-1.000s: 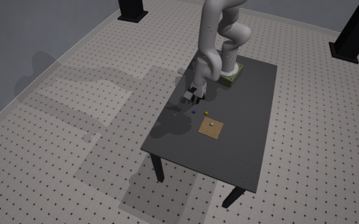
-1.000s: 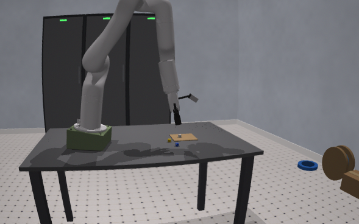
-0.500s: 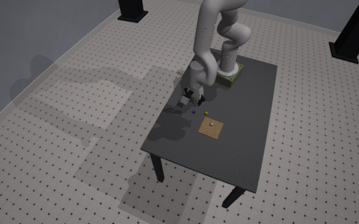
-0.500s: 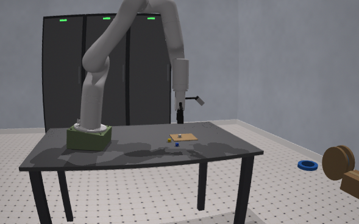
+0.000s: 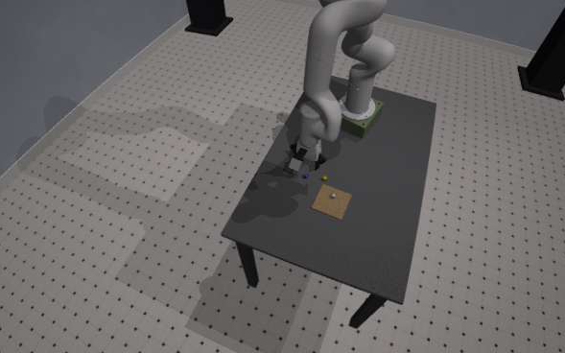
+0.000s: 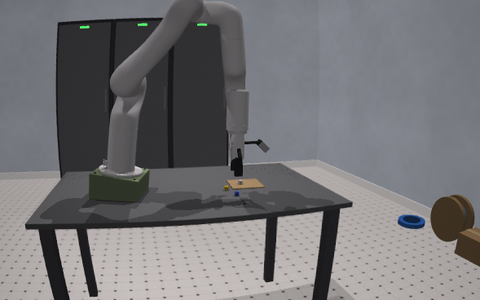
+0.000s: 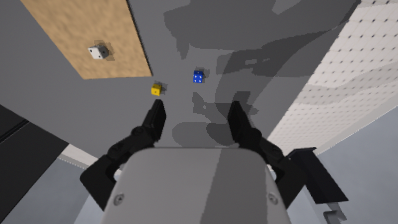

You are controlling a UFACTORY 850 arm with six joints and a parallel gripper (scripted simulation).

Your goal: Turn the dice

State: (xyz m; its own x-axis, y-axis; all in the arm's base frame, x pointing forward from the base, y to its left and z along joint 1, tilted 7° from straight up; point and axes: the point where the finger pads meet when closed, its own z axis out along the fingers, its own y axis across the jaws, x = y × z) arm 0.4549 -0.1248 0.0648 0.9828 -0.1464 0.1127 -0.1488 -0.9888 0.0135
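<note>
Now: hand 90 mm above the blue die. Also, from my hand: yellow die 90 mm to the left, 90 mm below, 20 mm behind; white die 150 mm to the left, 90 mm below, 70 mm ahead; tan mat 150 mm to the left, 100 mm below, 90 mm ahead.
</note>
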